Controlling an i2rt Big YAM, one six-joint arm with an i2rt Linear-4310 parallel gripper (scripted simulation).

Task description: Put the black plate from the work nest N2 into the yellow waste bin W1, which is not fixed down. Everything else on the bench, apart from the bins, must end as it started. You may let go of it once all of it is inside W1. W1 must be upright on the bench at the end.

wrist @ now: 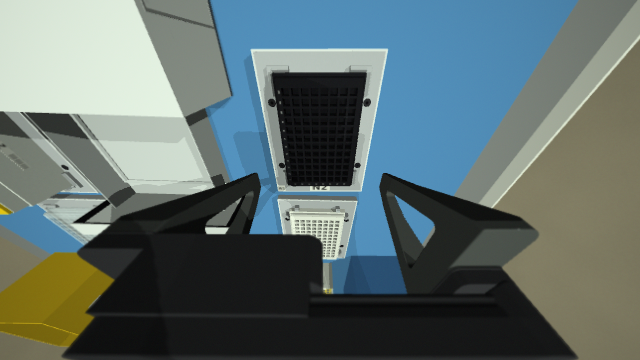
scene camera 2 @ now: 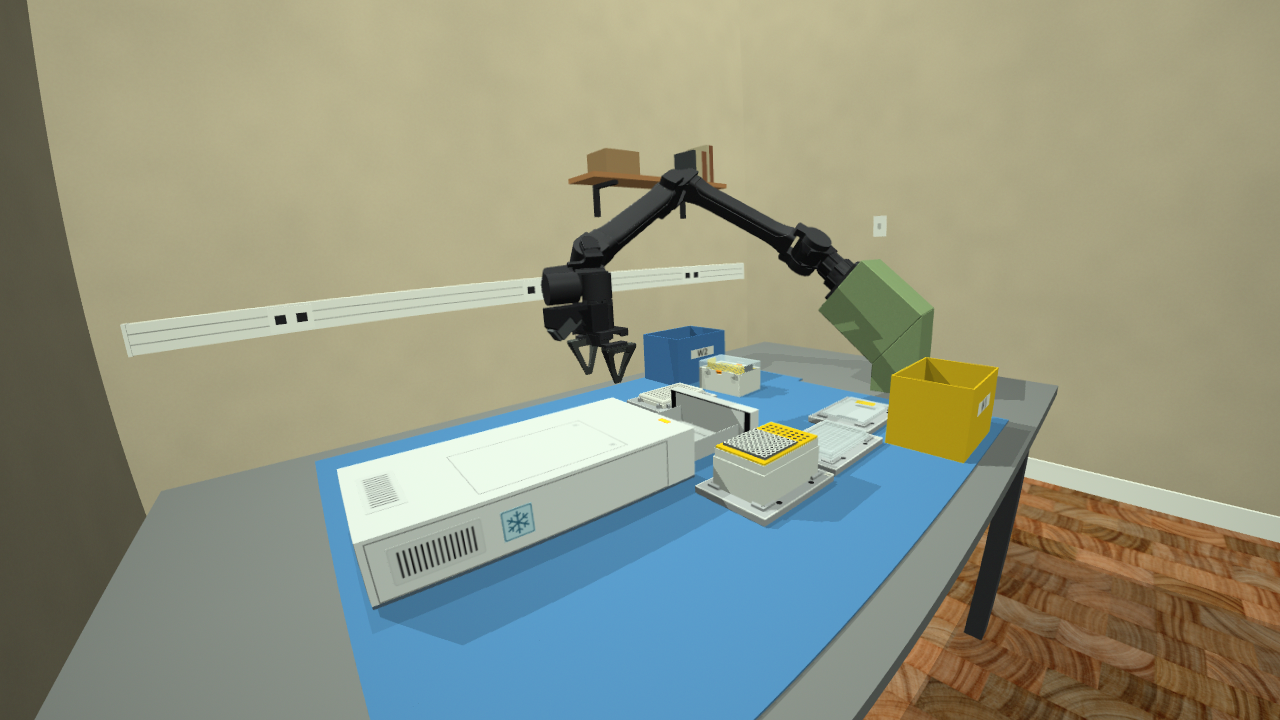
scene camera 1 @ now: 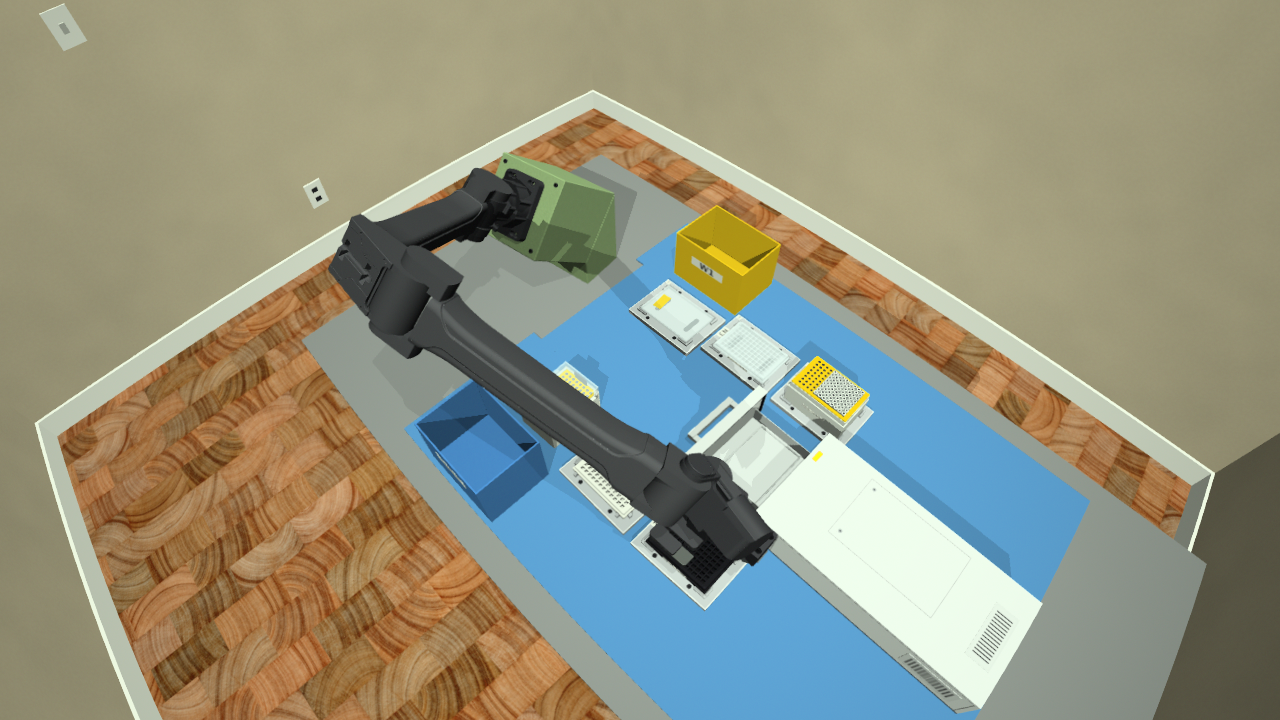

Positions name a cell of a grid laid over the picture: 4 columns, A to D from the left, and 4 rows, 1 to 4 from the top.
Scene:
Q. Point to a white nest N2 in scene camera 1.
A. At C4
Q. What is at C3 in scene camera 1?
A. A yellow-topped tip box.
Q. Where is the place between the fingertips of the gripper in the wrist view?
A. C2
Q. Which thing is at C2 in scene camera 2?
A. A blue bin.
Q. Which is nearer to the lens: the yellow bin W1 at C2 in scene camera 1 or the blue bin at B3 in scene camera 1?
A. The blue bin.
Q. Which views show the blue bin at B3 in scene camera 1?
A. The wrist view, scene camera 2 and scene camera 1: all of them.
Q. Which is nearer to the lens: the black plate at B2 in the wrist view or the blue bin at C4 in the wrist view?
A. The black plate.

